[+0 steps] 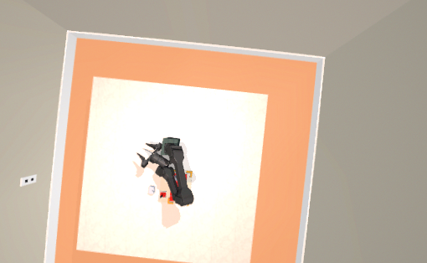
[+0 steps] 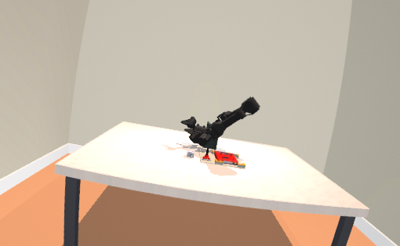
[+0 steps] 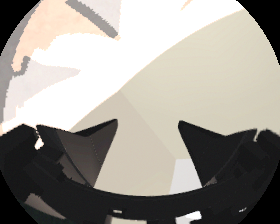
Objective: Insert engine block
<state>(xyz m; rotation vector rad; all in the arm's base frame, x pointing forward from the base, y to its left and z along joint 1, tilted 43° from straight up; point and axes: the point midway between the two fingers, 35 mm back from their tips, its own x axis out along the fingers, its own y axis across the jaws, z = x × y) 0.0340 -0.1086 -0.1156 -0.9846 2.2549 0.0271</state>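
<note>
My gripper tip is 310 mm short of the grey engine block, 90 mm above it and 60 mm to the right of it.
</note>
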